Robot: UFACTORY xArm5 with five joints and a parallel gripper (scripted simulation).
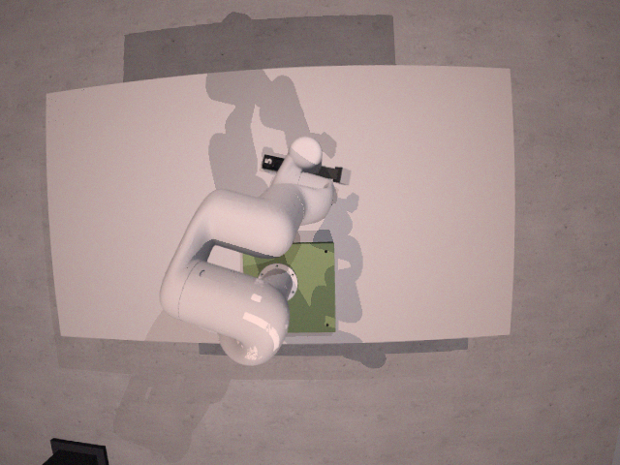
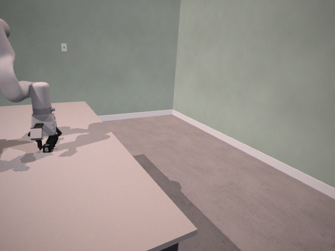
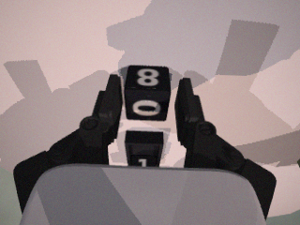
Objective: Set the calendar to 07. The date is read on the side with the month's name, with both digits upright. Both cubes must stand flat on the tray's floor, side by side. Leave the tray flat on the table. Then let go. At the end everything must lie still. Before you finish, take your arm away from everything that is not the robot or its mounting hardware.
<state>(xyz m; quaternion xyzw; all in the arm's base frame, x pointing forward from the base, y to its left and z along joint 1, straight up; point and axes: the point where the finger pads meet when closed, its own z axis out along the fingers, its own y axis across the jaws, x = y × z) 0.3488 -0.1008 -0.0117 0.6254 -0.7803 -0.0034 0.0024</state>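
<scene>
My hand is 2 cm above the black cube. From my hand the other things lie so: black calendar tray: 11 cm to the left, 3 cm ahead, 2 cm below.
</scene>
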